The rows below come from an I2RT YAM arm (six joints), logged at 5 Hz.
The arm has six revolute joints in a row. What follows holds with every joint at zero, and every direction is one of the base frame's.
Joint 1 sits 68 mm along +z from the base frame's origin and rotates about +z.
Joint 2 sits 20 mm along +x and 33.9 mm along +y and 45.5 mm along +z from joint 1 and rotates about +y.
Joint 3 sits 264 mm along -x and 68.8 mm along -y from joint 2 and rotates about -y.
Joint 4 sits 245 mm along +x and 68.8 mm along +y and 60 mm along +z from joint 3 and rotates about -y.
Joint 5 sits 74 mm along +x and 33.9 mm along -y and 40.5 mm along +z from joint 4 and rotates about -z.
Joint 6 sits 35.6 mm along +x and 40.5 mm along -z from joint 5 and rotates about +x.
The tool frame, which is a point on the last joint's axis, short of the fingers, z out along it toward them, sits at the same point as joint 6; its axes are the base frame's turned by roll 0, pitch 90 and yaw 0 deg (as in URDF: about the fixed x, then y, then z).
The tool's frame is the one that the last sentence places.
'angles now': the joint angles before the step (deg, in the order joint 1, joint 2, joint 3, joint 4, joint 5, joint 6). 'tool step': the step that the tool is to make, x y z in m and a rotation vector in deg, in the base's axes. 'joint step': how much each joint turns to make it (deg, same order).
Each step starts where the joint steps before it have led.
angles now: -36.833, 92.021, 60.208, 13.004, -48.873, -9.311
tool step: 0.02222, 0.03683, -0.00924, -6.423, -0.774, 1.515
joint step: 7.289, 0.351, -2.108, 3.685, 7.027, -4.131
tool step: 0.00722, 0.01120, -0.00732, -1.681, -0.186, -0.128
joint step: 2.294, 0.790, -1.057, 2.295, 2.727, -0.794
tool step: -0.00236, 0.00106, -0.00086, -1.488, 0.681, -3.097
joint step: 0.267, -0.786, -0.790, -0.350, 3.698, -0.703
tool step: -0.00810, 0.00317, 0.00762, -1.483, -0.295, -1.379
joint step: 0.001, -2.636, -0.971, -1.229, 1.670, -0.880
